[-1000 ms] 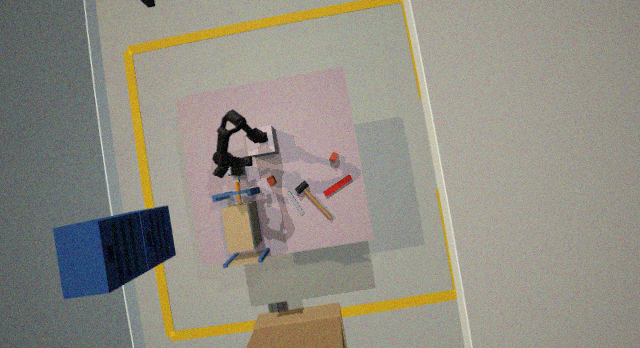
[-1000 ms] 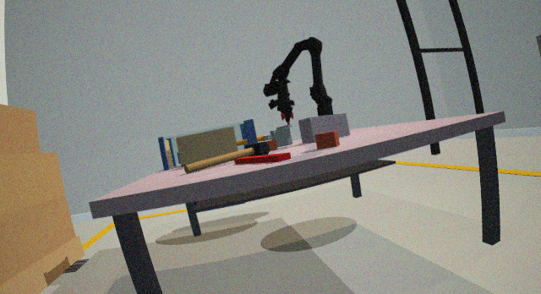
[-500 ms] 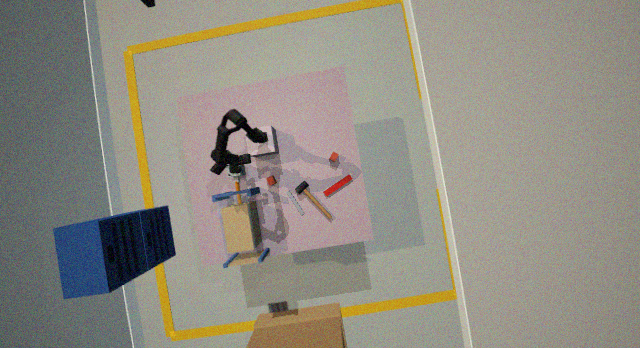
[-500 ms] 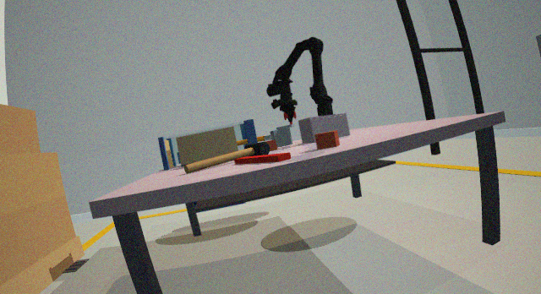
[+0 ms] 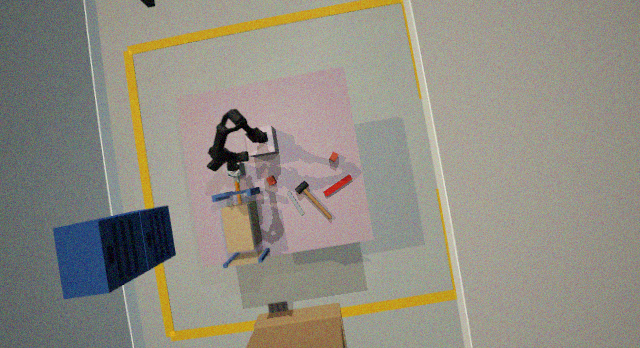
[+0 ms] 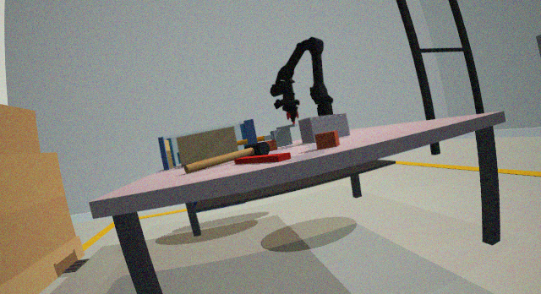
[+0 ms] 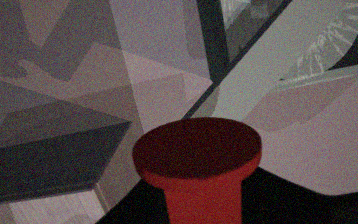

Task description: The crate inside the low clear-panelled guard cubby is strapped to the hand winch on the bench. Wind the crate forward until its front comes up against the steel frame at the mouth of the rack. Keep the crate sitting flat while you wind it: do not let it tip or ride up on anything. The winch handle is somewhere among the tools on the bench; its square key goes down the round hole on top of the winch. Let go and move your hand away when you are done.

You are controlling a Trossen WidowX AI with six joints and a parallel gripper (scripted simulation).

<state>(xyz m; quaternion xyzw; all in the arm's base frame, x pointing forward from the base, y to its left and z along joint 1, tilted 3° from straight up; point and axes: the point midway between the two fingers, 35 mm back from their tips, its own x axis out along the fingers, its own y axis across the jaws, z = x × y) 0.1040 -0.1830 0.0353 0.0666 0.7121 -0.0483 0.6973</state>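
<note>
Now: gripper tip 30 mm to the left of the winch handle, 20 mm short of it and 10 mm above it. From my gripper tip the other things lie so: grey winch (90 mm to the right, 80 mm below, 40 mm ahead); blue steel frame (220 mm ahead, 90 mm to the right, 10 mm below); red knob (20 mm above).
</note>
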